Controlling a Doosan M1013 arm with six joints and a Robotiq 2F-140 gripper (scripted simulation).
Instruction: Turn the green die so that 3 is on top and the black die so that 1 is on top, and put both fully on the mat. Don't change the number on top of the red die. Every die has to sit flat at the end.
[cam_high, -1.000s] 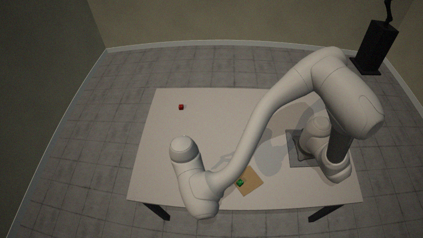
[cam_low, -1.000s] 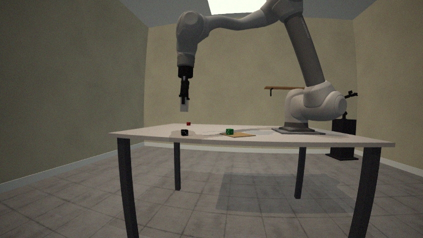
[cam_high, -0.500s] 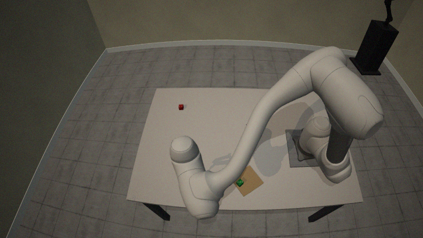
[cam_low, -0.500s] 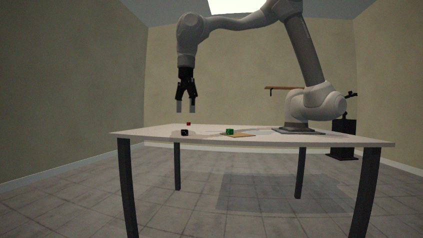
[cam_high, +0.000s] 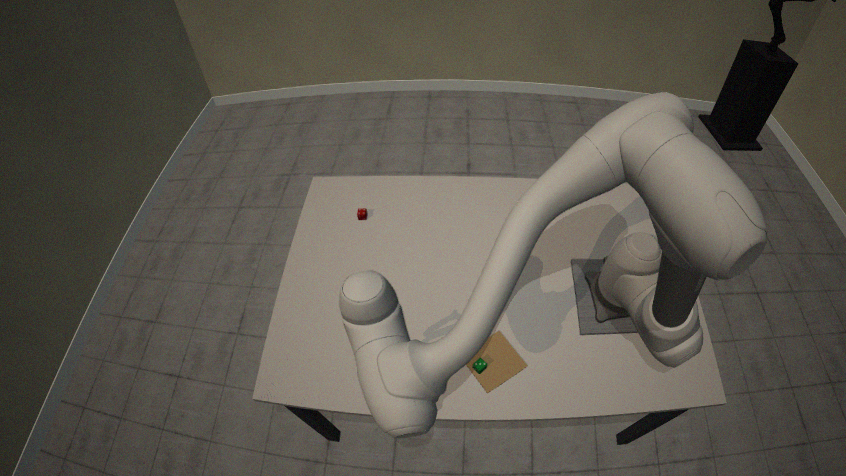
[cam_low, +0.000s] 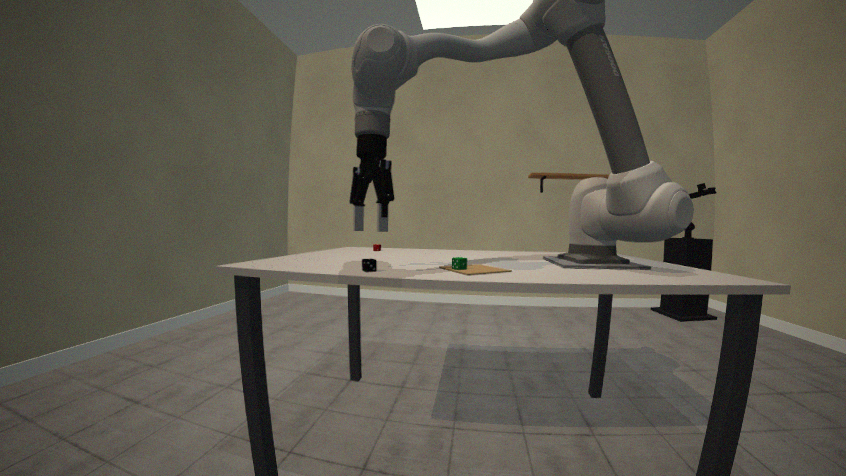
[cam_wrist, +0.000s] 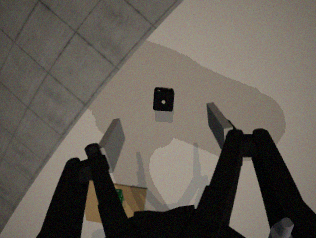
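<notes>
Now: hand 11 cm above the black die. From my hand the other things lie so: red die: 63 cm to the right, 12 cm ahead, 11 cm below; then green die: 23 cm behind, 10 cm below, 5 cm to the right; then tan mat: 27 cm behind, 12 cm below, 6 cm to the right.
</notes>
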